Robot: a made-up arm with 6 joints.
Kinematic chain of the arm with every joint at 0, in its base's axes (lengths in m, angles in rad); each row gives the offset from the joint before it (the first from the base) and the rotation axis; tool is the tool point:
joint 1: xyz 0 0 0.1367 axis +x
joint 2: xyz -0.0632 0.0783 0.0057 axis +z
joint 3: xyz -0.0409 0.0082 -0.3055 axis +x
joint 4: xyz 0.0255 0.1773 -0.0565 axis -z
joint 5: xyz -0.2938 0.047 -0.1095 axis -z
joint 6: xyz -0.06 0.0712 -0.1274 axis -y
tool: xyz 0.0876 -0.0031 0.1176
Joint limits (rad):
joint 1: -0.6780..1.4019
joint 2: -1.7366..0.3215
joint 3: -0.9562..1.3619
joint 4: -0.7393..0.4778
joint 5: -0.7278..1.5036
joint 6: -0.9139..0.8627
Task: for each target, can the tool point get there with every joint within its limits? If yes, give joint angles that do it. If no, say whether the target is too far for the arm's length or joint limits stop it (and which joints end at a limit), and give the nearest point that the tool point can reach.
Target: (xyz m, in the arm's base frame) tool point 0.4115 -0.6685 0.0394
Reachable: no: joint limits stop it (at a limit: joint 1, joint 2, joint 4, joint 6) | nearest point 0.4064 -0.1722 -0.3122 | short by 0.608 m
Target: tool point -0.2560 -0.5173 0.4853
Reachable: no: joint limits stop it (at a limit: joint 1, joint 3, joint 4, joint 6) | nearest point -0.3182 -0.0720 0.4678 | short by 0.450 m
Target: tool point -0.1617 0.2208 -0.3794
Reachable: yes | joints -0.4933 -0.6532 0.6323 -0.5065 0.2097 0.0754
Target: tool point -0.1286 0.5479 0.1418
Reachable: yes | joints 0.5409 -0.4146 0.6255 0.2509 1.2425 0.0318
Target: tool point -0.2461 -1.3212 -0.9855
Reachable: no: too far | nearest point -0.2491 -0.4862 -0.5353 | short by 0.949 m
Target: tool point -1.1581 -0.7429 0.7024
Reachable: no: too far | nearest point -0.4493 -0.0667 0.3640 | short by 1.036 m
